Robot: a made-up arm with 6 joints. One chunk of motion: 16 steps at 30 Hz.
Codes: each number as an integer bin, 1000 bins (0 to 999) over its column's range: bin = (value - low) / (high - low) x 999, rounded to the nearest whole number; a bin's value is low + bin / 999 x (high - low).
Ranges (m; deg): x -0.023..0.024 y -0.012..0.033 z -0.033..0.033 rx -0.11..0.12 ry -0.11..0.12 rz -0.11..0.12
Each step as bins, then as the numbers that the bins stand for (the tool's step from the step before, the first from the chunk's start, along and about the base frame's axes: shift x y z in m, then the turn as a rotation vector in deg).
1 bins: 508 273 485 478 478 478
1 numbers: 0.00090 0.00030 -0.00096 0.000 0.000 0.000
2 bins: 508 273 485 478 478 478
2 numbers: 0.00090 0.00030 -0.00096 0.000 0.000 0.000
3 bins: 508 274 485 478 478 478
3 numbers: 0.00090 0.00034 -0.00096 0.000 0.000 0.000
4 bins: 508 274 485 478 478 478
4 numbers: 0.00090 0.00034 -0.00096 0.000 0.000 0.000
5 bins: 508 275 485 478 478 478
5 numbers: 0.00090 0.00039 -0.00096 0.000 0.000 0.000
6 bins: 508 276 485 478 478 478
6 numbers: 0.00090 0.00043 -0.00096 0.000 0.000 0.000
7 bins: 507 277 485 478 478 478
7 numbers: 0.00085 0.00048 -0.00096 0.000 0.000 0.000
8 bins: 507 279 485 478 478 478
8 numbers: 0.00085 0.00057 -0.00096 0.000 0.000 0.000
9 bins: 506 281 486 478 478 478
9 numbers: 0.00081 0.00066 -0.00089 0.000 0.000 0.000
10 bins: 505 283 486 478 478 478
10 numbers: 0.00076 0.00075 -0.00089 0.000 0.000 0.000
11 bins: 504 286 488 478 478 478
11 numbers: 0.00071 0.00088 -0.00076 0.000 0.000 0.000
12 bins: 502 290 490 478 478 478
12 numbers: 0.00062 0.00106 -0.00063 0.000 0.000 0.000
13 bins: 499 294 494 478 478 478
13 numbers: 0.00048 0.00124 -0.00036 0.000 0.000 0.000
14 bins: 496 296 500 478 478 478
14 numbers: 0.00034 0.00133 0.00003 0.000 0.000 0.000
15 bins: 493 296 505 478 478 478
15 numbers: 0.00019 0.00133 0.00036 0.000 0.000 0.000
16 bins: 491 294 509 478 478 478
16 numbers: 0.00010 0.00124 0.00063 0.000 0.000 0.000
